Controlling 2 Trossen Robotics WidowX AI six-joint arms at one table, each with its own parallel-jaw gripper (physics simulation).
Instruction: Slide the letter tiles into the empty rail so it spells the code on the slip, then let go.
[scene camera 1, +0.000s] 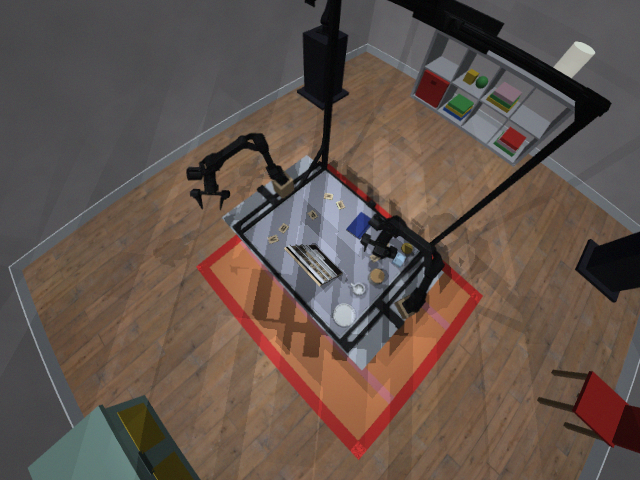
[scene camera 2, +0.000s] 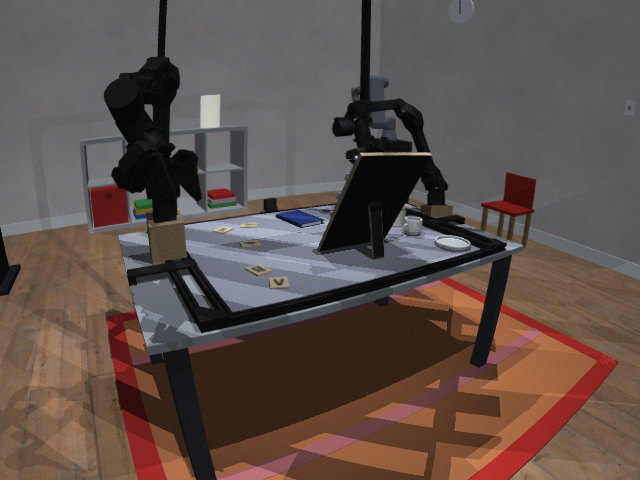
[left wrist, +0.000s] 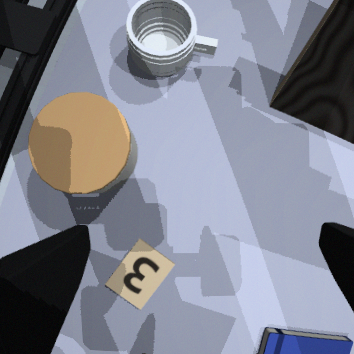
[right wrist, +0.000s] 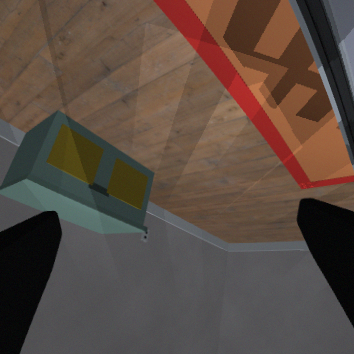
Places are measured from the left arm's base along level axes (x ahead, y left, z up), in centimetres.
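Pixels of known places: left gripper, fingertip midpoint: (scene camera 1: 372, 255) (left wrist: 206, 236); right gripper, fingertip midpoint: (scene camera 1: 211, 209) (scene camera 2: 188, 200) (right wrist: 180, 216); left arm's base, link origin: (scene camera 1: 409, 306) (scene camera 2: 436, 205); right arm's base, link origin: (scene camera 1: 282, 179) (scene camera 2: 164, 216).
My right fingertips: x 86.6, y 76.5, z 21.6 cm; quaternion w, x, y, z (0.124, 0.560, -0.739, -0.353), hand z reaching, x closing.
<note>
Ahead of a thing's pixels: the offset from my right fingertips to its top centre. "spot": to the spot under its first point.
Letter tiles lie flat and scattered: a V tile {dx -17.4, dy -23.8, dz -25.9 cm} (scene camera 1: 272, 238) (scene camera 2: 279, 282), a second tile {dx -13.2, dy -32.3, dz -25.9 cm} (scene camera 1: 283, 227) (scene camera 2: 258, 269) beside it, a third {dx -12.0, dy -52.8, dz -25.9 cm} (scene camera 1: 312, 214) (scene camera 2: 250, 243), and two more {dx -12.7, dy -72.4, dz -25.9 cm} (scene camera 1: 340, 205) {dx -3.6, dy -68.0, dz -25.9 cm} (scene camera 1: 328, 196) farther back. A tile with a 3-like mark {dx -53.6, dy -75.2, dz -25.9 cm} (left wrist: 140, 274) lies below my left gripper (scene camera 1: 376, 253) (left wrist: 206, 236), which is open and empty above the table. A tilted stand with pale rails {spot: dx -47.7, dy -36.5, dz -2.1 cm} (scene camera 1: 312, 263) shows its black back {spot: dx -44.5, dy -38.1, dz -10.5 cm} (scene camera 2: 372, 201) in scene camera 2. The slip's code is not readable. My right gripper (scene camera 1: 211, 206) (right wrist: 180, 216) is open and empty, outside the table edge.
A wooden-lidded jar {dx -64.5, dy -68.4, dz -19.6 cm} (scene camera 1: 377, 275) (left wrist: 80, 142), a mug {dx -65.4, dy -55.5, dz -20.9 cm} (scene camera 1: 358, 288) (scene camera 2: 413, 225) (left wrist: 161, 37) and a white plate {dx -75.2, dy -42.9, dz -24.9 cm} (scene camera 1: 344, 315) (scene camera 2: 452, 243) stand right of the rail stand. A blue book {dx -31.2, dy -76.9, dz -25.0 cm} (scene camera 1: 359, 225) (scene camera 2: 299, 218) (left wrist: 307, 345) lies behind it. A light-blue box {dx -61.0, dy -87.1, dz -23.9 cm} (scene camera 1: 399, 258) is near the left arm.
</note>
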